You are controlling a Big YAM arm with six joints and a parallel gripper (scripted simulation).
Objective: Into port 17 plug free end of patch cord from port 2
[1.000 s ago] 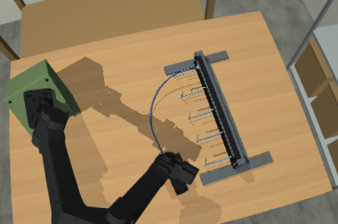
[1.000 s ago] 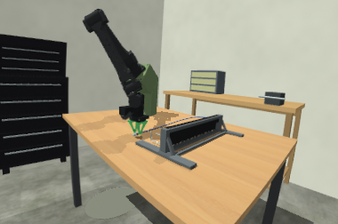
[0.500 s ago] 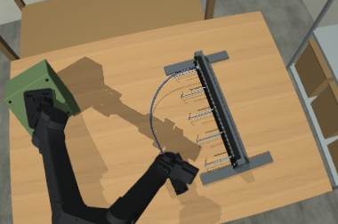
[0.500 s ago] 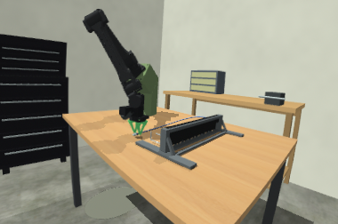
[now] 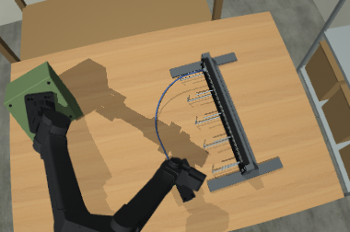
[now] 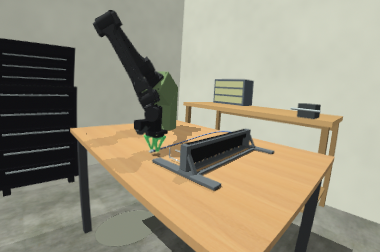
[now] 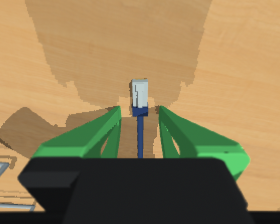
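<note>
My gripper is now 20 mm to the left of the plug.
</note>
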